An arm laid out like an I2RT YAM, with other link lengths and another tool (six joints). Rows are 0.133 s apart.
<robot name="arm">
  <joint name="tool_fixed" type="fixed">
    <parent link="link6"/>
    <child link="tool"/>
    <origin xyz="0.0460 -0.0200 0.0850" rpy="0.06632 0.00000 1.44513"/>
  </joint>
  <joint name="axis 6" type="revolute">
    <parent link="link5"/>
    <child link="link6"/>
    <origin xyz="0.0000 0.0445 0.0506" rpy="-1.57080 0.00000 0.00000"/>
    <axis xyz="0 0 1"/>
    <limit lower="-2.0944" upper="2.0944"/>
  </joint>
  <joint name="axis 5" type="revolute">
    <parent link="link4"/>
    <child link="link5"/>
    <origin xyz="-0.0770 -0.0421 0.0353" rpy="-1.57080 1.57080 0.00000"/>
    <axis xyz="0 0 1"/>
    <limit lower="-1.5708" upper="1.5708"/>
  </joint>
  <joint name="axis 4" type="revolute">
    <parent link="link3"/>
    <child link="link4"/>
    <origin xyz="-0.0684 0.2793 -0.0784" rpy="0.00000 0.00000 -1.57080"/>
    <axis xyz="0 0 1"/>
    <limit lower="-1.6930" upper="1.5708"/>
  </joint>
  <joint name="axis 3" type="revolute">
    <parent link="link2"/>
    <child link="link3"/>
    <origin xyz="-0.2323 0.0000 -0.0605" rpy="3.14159 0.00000 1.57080"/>
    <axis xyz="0 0 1"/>
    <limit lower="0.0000" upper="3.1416"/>
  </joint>
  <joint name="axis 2" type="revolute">
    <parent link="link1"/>
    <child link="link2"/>
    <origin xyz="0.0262 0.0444 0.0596" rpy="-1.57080 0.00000 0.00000"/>
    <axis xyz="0 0 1"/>
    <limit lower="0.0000" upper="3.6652"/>
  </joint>
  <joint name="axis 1" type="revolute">
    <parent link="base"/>
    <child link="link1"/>
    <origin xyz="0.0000 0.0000 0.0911"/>
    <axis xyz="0 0 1"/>
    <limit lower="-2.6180" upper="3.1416"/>
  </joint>
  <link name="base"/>
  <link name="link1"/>
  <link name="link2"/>
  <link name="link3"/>
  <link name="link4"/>
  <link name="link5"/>
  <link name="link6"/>
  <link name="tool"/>
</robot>
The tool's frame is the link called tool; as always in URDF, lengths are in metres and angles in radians.
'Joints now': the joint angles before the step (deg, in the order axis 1, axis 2, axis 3, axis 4, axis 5, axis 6). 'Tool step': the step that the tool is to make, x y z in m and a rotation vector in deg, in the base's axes. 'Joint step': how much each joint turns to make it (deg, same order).
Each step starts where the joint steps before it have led.
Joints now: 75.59 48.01 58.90 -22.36 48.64 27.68
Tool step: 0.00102 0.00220 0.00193 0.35 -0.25 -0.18
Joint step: 0.00 0.55 0.27 0.81 0.21 -0.18
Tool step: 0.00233 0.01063 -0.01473 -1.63 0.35 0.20
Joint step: 0.00 1.91 -1.19 1.55 -0.18 -0.16
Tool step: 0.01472 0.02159 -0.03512 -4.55 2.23 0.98
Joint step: -2.68 5.39 -1.00 1.47 -3.77 -0.09
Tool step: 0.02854 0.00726 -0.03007 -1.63 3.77 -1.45
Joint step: -5.28 4.14 -0.99 0.90 -4.61 2.10
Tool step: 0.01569 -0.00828 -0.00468 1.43 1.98 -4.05
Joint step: -2.36 0.38 -0.10 -1.45 0.64 3.76
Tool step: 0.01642 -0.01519 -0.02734 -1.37 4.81 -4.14
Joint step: -3.49 0.44 -1.74 -4.25 -1.08 4.72
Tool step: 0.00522 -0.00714 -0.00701 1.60 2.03 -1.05
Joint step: -1.84 -1.03 -1.58 -0.49 -1.97 2.31
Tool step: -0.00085 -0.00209 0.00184 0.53 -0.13 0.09
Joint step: -0.15 -0.87 -0.45 0.09 -0.28 0.01
